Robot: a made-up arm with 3 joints. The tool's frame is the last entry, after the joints.
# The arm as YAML. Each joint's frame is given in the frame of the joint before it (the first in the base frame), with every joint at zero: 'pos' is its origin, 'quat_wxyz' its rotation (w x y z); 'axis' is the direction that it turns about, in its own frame. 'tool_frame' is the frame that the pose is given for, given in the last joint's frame.
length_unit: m
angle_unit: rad
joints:
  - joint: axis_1
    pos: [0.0, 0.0, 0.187]
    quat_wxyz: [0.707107, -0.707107, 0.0, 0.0]
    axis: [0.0, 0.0, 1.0]
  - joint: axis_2
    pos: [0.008, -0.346, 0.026]
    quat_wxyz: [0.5, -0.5, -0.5, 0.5]
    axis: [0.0, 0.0, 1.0]
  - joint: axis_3
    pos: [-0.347, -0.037, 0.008]
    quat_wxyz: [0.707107, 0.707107, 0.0, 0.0]
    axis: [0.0, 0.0, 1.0]
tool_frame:
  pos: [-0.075, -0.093, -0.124]
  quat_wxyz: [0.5, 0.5, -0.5, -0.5]
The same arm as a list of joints. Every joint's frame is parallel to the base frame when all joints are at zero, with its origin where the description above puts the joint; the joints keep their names.
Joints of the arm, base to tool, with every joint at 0 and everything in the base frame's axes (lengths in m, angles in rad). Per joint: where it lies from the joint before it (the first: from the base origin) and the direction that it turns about. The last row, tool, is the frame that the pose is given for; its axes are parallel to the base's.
axis_1: xyz 0.0000 0.0000 0.1870 axis +y
axis_2: xyz 0.0080 0.0260 0.3460 axis -x
axis_3: xyz -0.0080 0.0370 0.3470 axis +y
tool: xyz 0.0930 -0.1240 0.0750

